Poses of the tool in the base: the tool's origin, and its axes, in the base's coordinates. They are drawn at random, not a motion.
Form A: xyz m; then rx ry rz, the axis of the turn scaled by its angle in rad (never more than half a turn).
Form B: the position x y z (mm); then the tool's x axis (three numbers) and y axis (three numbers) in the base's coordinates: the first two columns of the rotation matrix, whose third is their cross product. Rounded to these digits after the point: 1 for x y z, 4 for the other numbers.
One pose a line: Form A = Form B
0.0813 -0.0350 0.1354 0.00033 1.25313 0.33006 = 81.3 -35.0 135.4 0.2715 0.2453 -0.9307 -0.2450 0.9527 0.1797
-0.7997 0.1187 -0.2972 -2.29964 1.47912 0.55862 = -799.7 118.7 -297.2 0.3776 -0.7781 -0.5020 -0.9157 -0.3944 -0.0775
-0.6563 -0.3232 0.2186 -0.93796 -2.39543 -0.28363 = -656.3 -323.2 218.6 -0.6076 0.5632 0.5600 0.6784 0.7347 -0.0028
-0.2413 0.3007 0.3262 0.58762 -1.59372 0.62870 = -241.3 300.7 326.2 -0.1078 -0.0163 0.9940 -0.6906 0.7205 -0.0631
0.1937 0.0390 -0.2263 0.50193 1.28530 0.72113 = 193.7 39.0 -226.3 0.1164 0.7256 -0.6782 -0.2007 0.6860 0.6994
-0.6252 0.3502 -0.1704 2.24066 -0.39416 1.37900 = -625.2 350.2 -170.4 0.4517 0.0045 0.8921 -0.4753 -0.8450 0.2450
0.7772 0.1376 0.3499 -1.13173 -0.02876 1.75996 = 777.2 137.6 349.9 -0.0602 0.7402 -0.6697 -0.7180 -0.4982 -0.4862
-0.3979 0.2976 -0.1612 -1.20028 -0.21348 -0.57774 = -397.9 297.6 -161.2 0.8374 -0.3079 0.4516 0.5276 0.2394 -0.8151
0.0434 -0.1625 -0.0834 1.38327 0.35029 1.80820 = 43.4 -162.5 -83.4 -0.0670 0.7360 0.6737 -0.4312 -0.6302 0.6457
